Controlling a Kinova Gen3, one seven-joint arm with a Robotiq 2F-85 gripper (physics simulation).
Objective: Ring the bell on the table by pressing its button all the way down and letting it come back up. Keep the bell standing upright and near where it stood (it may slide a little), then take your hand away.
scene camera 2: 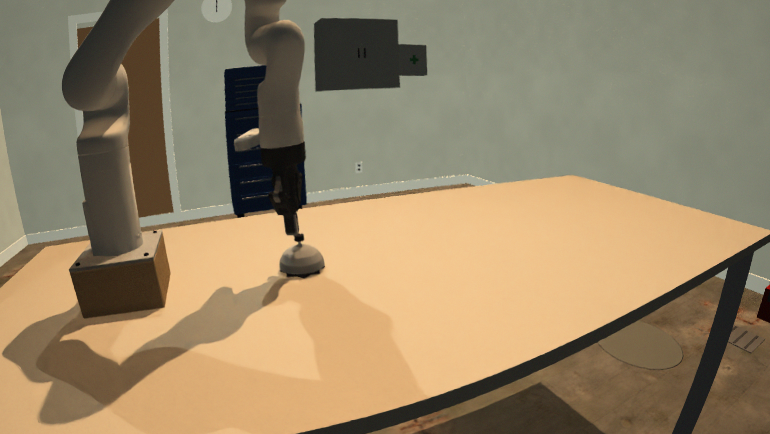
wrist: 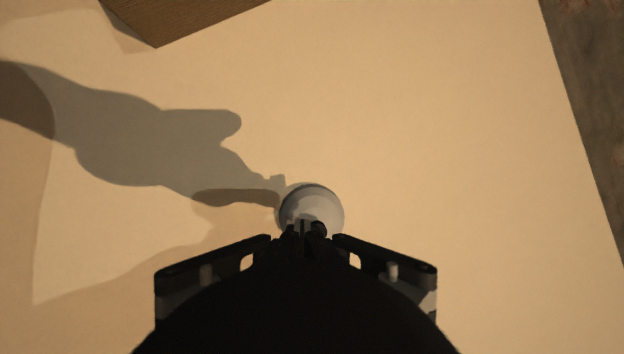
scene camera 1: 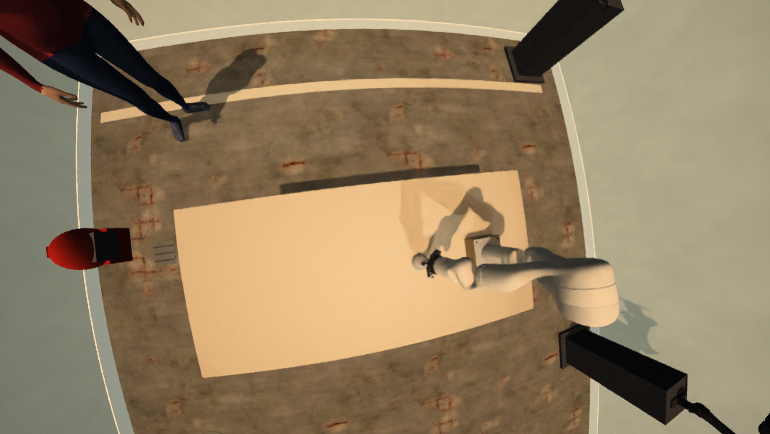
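The bell is a grey dome on a dark base, standing upright on the table. Its small black button stands up on a thin stem above the dome. My gripper is shut and empty, pointing down. In scene camera 2 its tips are just above and slightly left of the button, very close to it. In the wrist view the button shows beside the tips, on their right and partly hidden. I cannot tell whether they touch.
The arm's wooden base block stands on the table near the bell. A person stands on the floor beyond the table. Two black posts stand off the table's right end.
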